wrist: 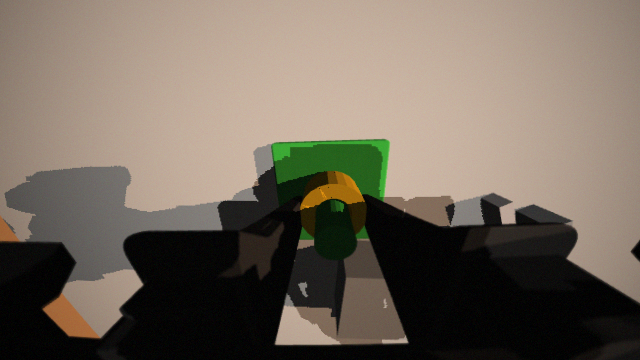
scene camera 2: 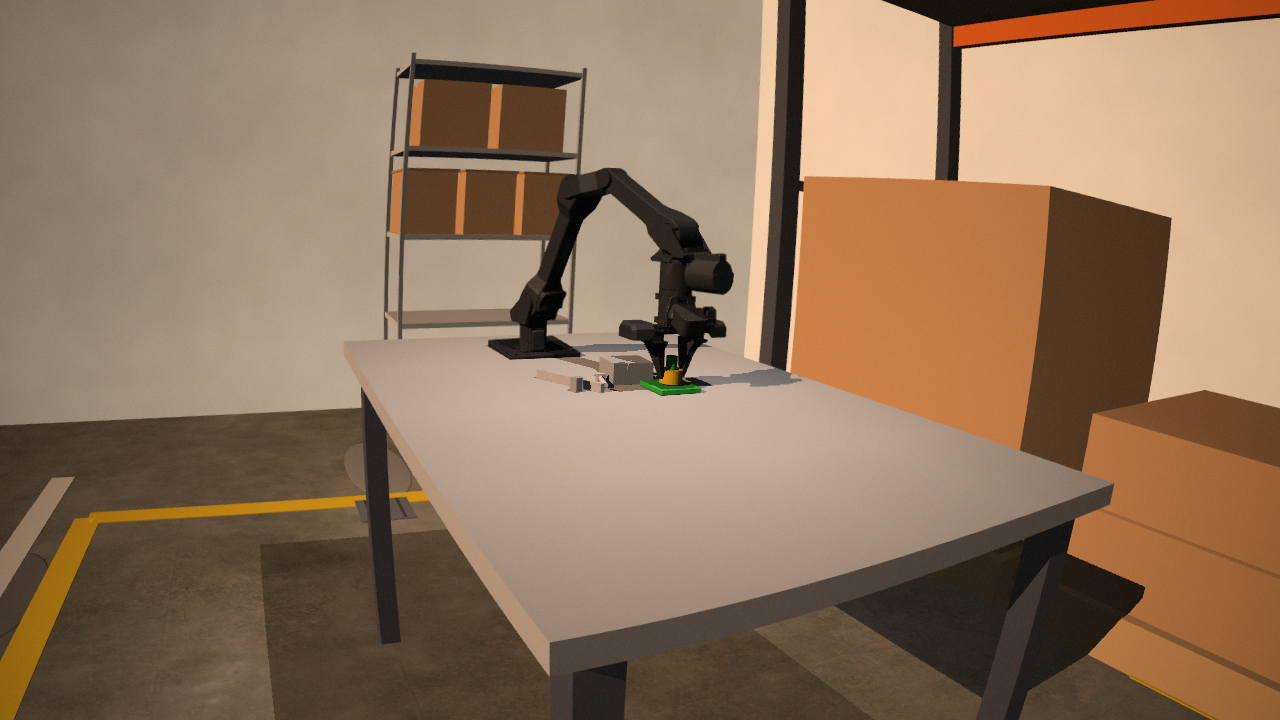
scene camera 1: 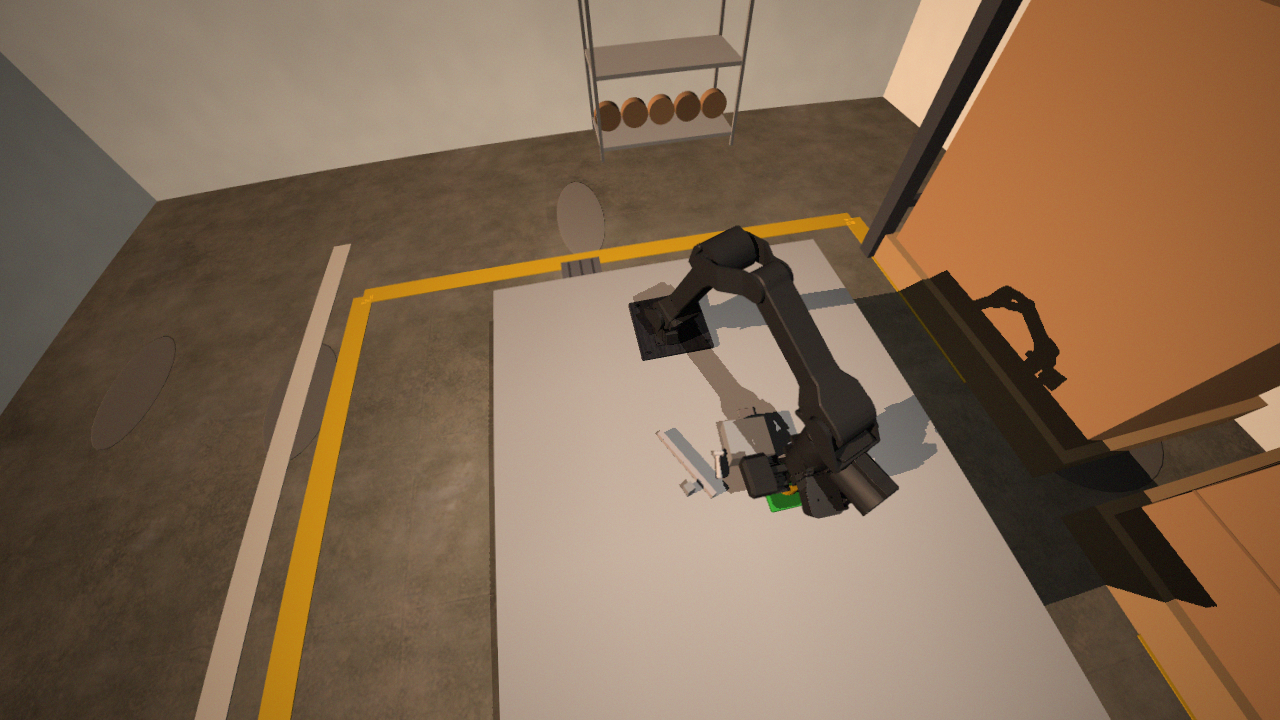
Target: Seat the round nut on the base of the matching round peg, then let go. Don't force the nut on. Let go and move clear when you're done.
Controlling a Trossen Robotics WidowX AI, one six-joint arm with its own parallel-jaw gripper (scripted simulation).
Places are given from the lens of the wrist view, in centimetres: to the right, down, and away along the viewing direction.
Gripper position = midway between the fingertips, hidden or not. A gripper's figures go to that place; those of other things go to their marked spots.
my gripper [wrist: 331,201]: 1, 1, 11
grey block [wrist: 364,309]: 3, 10, 12
